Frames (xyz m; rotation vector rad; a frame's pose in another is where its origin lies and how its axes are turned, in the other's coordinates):
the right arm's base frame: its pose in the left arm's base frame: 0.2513 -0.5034 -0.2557 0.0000 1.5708 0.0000
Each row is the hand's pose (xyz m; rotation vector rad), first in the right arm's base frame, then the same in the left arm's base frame.
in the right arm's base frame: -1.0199 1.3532 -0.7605 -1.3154 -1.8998 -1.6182
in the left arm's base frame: -0.5092 0.8498 0.7642 -1.6947 -0.8340 -0.1749
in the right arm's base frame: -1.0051 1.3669 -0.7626 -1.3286 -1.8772 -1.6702
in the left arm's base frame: -0.5113 0.8635 0.7494 -1.7336 -0.8374 -0.1975
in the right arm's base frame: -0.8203 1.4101 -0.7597 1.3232 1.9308 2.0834
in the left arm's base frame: -0.5084 0.9067 0.5646 -1.9155 -1.0927 -0.4274
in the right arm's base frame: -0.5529 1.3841 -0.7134 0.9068 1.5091 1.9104
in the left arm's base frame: -0.4621 0.8807 0.2972 -2.0583 -1.6316 -0.7332
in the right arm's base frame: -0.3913 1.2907 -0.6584 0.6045 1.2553 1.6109
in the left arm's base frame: -0.4071 0.7873 0.1356 -1.9935 -2.1913 -0.9056
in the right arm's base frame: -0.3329 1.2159 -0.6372 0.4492 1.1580 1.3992
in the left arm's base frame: -0.3859 0.7125 0.0772 1.6945 2.3261 0.8709
